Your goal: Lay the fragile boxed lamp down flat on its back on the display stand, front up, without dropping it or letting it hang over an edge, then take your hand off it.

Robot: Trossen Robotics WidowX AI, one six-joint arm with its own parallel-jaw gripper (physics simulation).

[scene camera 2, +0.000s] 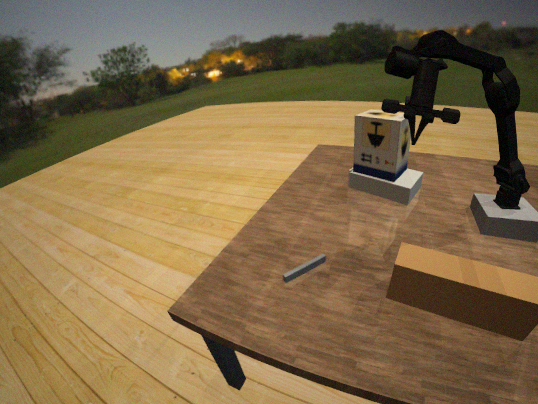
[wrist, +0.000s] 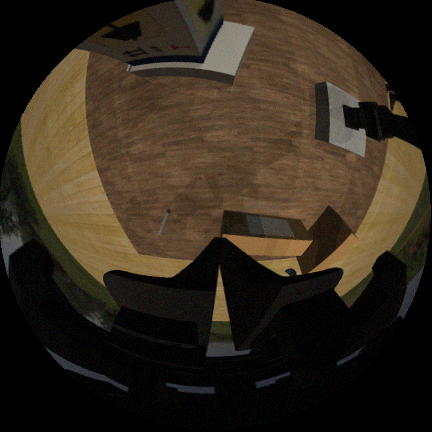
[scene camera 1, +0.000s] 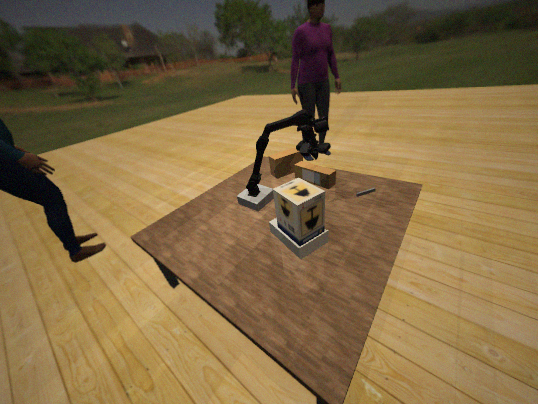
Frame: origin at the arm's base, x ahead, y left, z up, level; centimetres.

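Where they show: gripper, fingertip midpoint: [scene camera 2: 413,145] [wrist: 218,242] [scene camera 1: 316,159]; arm's base, link origin: [scene camera 2: 506,204] [wrist: 350,117] [scene camera 1: 254,193].
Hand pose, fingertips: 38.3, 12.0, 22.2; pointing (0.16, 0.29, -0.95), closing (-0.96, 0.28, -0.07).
Note:
Each offset is from my fingertips to the top centre of the thing, as dx, dy, dz.
The boxed lamp [scene camera 1: 300,212] [scene camera 2: 376,145] [wrist: 150,32] is a white and yellow box with dark lamp pictures and a blue band along its bottom. It stands upright on the low, light grey display stand [scene camera 1: 312,247] [scene camera 2: 380,188] [wrist: 225,52]. A bare strip of the stand shows at the box's right in scene camera 2 and the wrist view. My black gripper [scene camera 2: 414,143] [wrist: 218,242] is shut and empty, pointing down, apart from the box. In scene camera 1 it hangs behind the box, and its fingertips are hard to make out. The box's underside is hidden.
Two brown cartons {-10.0, +25.0, -17.8} [scene camera 1: 315,175] [scene camera 2: 460,290] [wrist: 267,245] lie at the table's back in scene camera 1. A grey bar {+25.9, +17.9, -26.6} [scene camera 1: 366,192] [scene camera 2: 304,268] [wrist: 164,222] lies nearby. My arm's base block [scene camera 1: 255,200] [scene camera 2: 505,222] [wrist: 322,112] stands beside the stand. Two people are near the table.

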